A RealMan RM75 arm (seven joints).
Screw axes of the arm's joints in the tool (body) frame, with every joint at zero. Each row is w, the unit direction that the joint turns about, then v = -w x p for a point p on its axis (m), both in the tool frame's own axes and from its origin. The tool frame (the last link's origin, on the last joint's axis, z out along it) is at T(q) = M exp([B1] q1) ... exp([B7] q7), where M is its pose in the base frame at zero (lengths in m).
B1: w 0 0 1 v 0.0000 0.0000 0.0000
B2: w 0 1 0 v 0.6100 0.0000 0.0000
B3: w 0 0 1 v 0.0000 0.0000 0.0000
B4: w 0 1 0 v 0.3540 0.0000 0.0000
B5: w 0 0 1 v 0.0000 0.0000 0.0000
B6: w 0 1 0 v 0.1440 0.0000 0.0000
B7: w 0 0 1 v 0.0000 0.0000 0.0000
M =
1 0 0 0.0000
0 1 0 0.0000
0 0 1 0.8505
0 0 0 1
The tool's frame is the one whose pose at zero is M.
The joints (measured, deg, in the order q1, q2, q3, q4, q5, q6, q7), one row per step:
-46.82 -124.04 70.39 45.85 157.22 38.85 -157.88
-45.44 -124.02 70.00 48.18 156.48 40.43 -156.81
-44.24 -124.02 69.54 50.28 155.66 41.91 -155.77
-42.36 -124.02 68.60 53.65 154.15 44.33 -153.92
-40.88 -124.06 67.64 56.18 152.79 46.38 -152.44
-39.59 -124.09 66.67 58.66 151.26 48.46 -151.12
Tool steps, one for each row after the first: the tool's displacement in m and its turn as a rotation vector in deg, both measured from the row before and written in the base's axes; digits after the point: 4 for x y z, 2 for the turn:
-0.0017 -0.0025 0.0057 -0.05 -0.43 -0.06
-0.0011 -0.0024 0.0052 -0.06 -0.53 -0.08
-0.0015 -0.0039 0.0090 -0.06 -0.98 -0.26
-0.0018 -0.0038 0.0070 -0.13 -1.01 -0.04
-0.0003 -0.0035 0.0070 -0.11 -1.23 -0.17

